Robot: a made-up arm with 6 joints. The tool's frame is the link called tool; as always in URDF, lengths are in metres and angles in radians. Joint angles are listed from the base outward. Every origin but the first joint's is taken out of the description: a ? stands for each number. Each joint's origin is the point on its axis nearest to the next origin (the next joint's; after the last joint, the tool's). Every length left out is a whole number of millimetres.
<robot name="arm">
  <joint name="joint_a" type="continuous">
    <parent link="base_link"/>
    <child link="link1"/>
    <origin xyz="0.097 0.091 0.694" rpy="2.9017 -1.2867 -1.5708"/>
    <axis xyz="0 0 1"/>
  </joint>
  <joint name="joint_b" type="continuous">
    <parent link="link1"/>
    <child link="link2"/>
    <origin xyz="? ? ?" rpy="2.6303 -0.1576 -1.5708"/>
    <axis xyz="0 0 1"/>
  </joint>
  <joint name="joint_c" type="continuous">
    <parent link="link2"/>
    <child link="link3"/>
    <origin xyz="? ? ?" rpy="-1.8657 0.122 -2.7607"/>
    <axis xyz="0 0 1"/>
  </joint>
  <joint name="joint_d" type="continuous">
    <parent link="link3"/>
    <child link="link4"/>
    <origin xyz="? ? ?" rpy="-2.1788 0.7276 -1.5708"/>
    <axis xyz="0 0 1"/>
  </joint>
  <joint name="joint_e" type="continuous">
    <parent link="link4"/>
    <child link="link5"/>
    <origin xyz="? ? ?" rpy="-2.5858 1.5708 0"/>
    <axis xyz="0 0 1"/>
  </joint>
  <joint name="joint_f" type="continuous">
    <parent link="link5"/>
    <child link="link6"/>
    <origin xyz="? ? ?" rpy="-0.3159 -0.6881 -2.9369"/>
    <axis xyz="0 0 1"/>
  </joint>
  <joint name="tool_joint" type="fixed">
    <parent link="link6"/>
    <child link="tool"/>
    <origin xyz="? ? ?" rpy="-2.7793 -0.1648 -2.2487"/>
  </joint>
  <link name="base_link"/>
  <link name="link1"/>
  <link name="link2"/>
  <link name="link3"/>
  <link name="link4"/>
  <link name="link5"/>
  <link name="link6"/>
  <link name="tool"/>
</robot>
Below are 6 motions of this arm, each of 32 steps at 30 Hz.
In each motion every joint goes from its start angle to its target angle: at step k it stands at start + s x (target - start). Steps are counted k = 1, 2, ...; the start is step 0. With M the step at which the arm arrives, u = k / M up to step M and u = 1 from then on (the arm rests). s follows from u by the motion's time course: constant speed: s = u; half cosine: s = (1 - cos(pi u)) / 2; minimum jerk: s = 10 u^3 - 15 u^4 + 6 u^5.
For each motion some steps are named. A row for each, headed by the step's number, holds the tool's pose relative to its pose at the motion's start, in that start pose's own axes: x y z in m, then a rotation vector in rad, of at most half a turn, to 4 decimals.
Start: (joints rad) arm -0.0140 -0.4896 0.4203 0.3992 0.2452 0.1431
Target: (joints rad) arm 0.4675 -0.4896 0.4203 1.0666 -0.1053 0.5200
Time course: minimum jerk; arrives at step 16
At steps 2, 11, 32:
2: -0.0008 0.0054 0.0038 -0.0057 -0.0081 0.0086
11: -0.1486 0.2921 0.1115 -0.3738 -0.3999 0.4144
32: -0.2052 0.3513 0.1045 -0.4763 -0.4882 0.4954

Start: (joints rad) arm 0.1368 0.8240 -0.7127 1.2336 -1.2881 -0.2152
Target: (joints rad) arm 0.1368 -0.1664 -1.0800 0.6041 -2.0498 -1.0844
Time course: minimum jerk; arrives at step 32
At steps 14, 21, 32:
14: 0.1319 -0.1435 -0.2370 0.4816 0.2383 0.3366
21: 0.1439 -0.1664 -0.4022 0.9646 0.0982 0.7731
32: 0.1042 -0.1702 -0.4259 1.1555 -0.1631 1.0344

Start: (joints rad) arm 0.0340 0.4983 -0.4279 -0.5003 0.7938 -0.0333
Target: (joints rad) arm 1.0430 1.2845 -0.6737 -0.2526 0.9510 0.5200
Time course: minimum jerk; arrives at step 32
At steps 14, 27, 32:
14: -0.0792 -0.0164 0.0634 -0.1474 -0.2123 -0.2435
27: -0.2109 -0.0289 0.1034 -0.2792 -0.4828 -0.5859
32: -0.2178 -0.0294 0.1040 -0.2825 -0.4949 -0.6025

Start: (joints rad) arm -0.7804 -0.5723 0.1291 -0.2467 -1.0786 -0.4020
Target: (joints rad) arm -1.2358 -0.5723 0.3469 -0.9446 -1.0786 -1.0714
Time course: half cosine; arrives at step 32
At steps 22, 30, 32:
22: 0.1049 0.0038 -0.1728 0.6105 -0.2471 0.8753
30: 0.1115 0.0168 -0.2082 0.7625 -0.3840 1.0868
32: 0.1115 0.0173 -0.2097 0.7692 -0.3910 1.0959

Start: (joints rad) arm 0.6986 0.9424 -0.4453 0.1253 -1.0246 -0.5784
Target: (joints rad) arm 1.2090 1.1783 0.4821 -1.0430 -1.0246 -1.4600
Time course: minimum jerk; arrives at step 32
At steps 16, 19, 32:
16: -0.3095 -0.0090 0.0261 0.1358 -0.7626 0.7318
19: -0.4246 -0.0053 -0.0008 0.0722 -1.0399 0.9959
32: -0.6237 -0.0076 -0.1250 -0.2056 -1.5683 1.4822

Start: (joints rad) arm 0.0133 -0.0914 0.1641 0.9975 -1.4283 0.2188
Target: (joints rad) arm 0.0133 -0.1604 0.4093 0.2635 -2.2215 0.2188
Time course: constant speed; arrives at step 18
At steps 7, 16, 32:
7: 0.0675 -0.0559 -0.0974 0.2561 0.1235 0.2465
16: 0.1275 0.0028 -0.1824 0.4713 0.1986 0.6878
32: 0.1315 0.0309 -0.1896 0.4965 0.2022 0.7999

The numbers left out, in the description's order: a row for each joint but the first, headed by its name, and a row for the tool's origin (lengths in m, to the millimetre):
joint_b: 0.052 -0.112 0
joint_c: 0.031 0.008 0
joint_d: -0.097 -0.132 0
joint_e: 0.097 -0.212 0
joint_f: -0.145 0.09 0
tool: 0.083 -0.371 0

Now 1 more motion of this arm.
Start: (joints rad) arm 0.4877 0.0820 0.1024 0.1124 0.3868 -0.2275
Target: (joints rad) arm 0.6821 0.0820 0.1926 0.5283 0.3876 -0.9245
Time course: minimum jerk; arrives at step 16
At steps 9, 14, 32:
9: 0.0393 0.2314 0.0776 -0.2610 -0.0413 0.5276
14: 0.0078 0.3860 0.0834 -0.4754 -0.0304 0.8137
32: 0.0056 0.3926 0.0827 -0.4857 -0.0292 0.8256

